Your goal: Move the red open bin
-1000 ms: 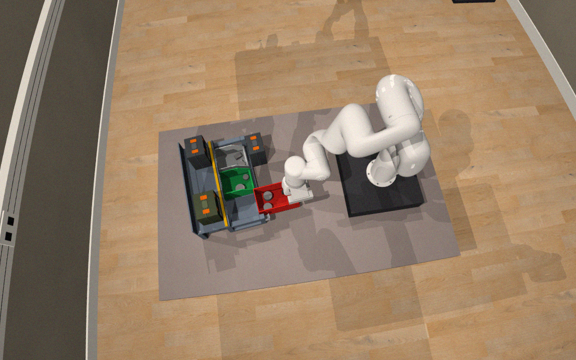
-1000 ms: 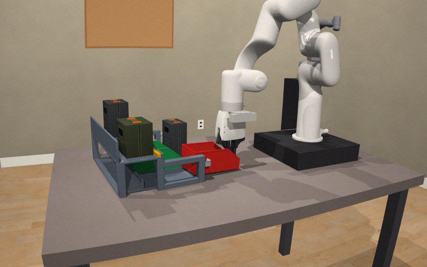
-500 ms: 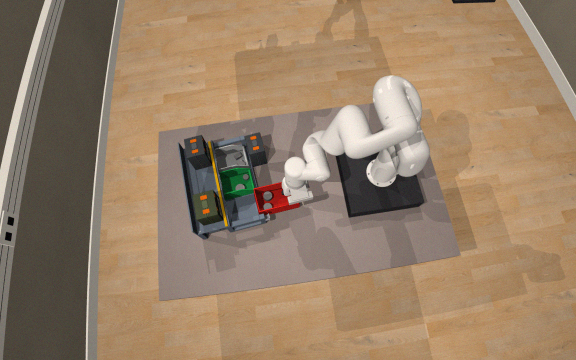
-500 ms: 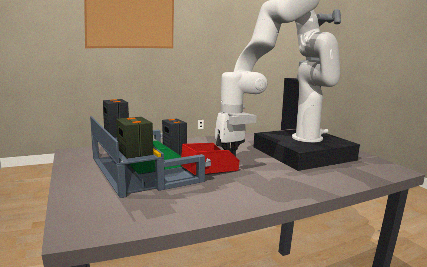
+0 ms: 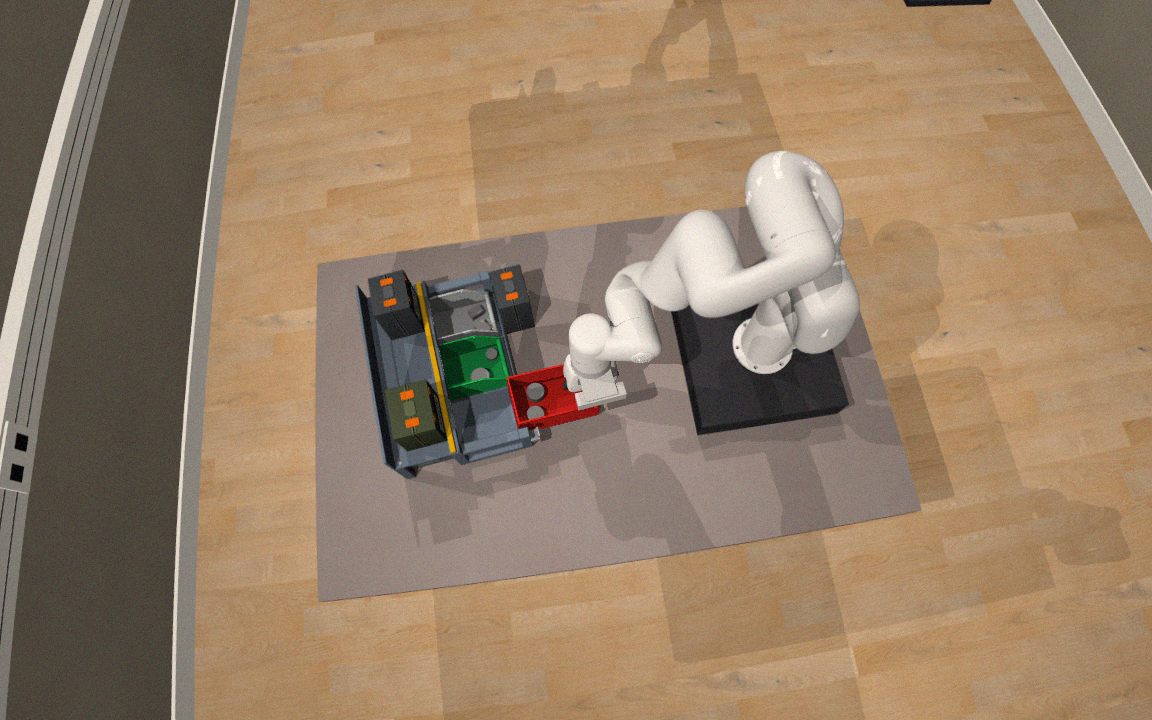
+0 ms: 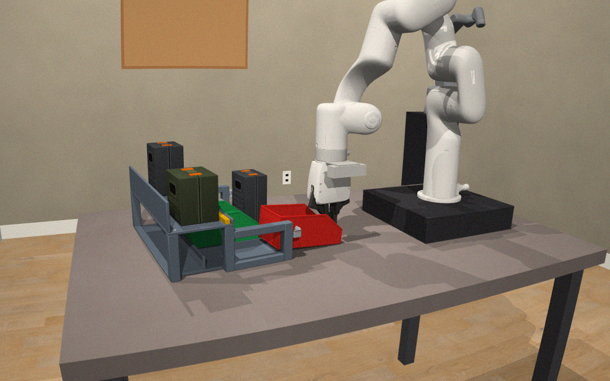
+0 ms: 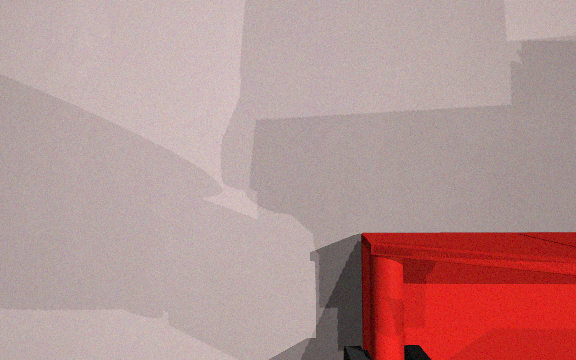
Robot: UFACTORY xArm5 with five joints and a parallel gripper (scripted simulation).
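Now: the red open bin 80 mm ahead of my hand and 10 mm to the left of it. Also, from my hand: green bin: 260 mm ahead, 80 mm to the right; grey shelf: 280 mm ahead, 70 mm to the right, 20 mm above; grey disc: 120 mm ahead, 40 mm to the left, 20 mm below.
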